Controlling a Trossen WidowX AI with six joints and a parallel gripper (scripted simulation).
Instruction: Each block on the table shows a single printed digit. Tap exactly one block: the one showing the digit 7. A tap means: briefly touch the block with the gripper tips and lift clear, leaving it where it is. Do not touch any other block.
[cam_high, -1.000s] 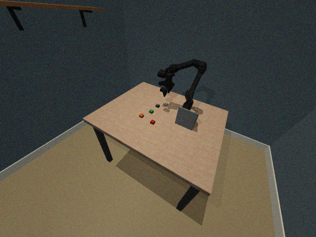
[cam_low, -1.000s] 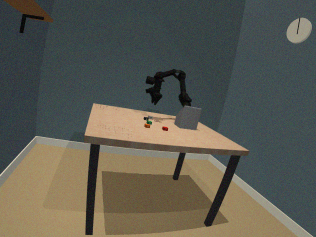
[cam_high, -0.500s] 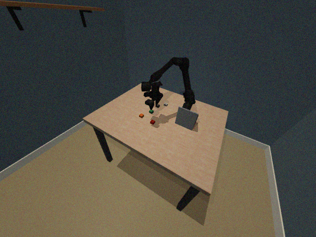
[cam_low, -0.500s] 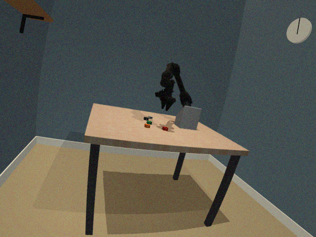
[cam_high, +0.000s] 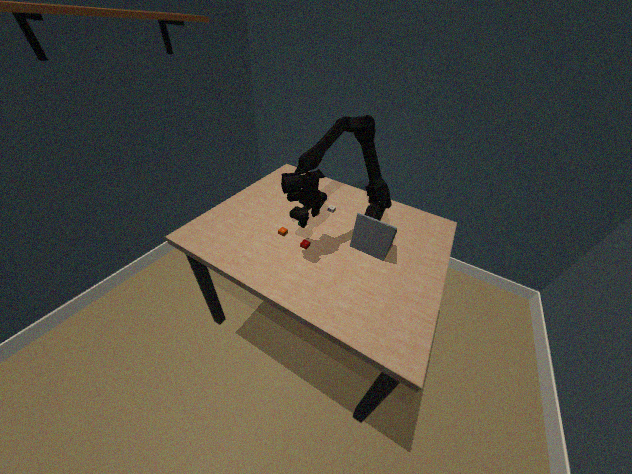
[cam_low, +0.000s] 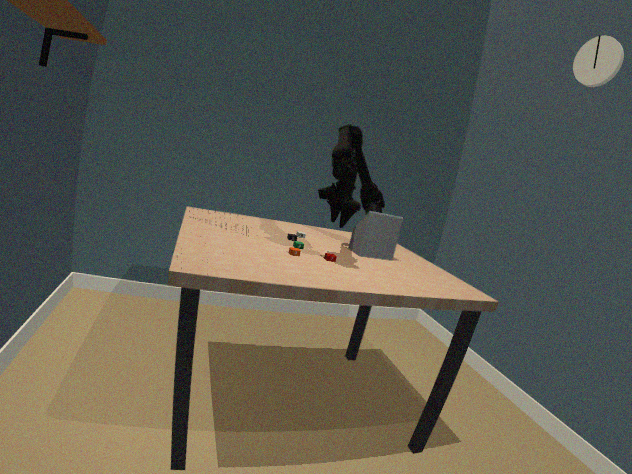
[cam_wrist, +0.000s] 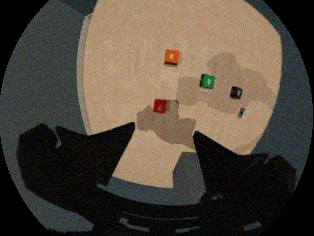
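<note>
The red block is 12 cm below my gripper tip and 1 cm to the left of it. The rest, counted from my gripper tip: green block (12 cm below, 11 cm to the right, 8 cm ahead); then black block (23 cm to the right, 12 cm below, 6 cm ahead); then orange block (13 cm ahead, 12 cm below, 2 cm to the right).
</note>
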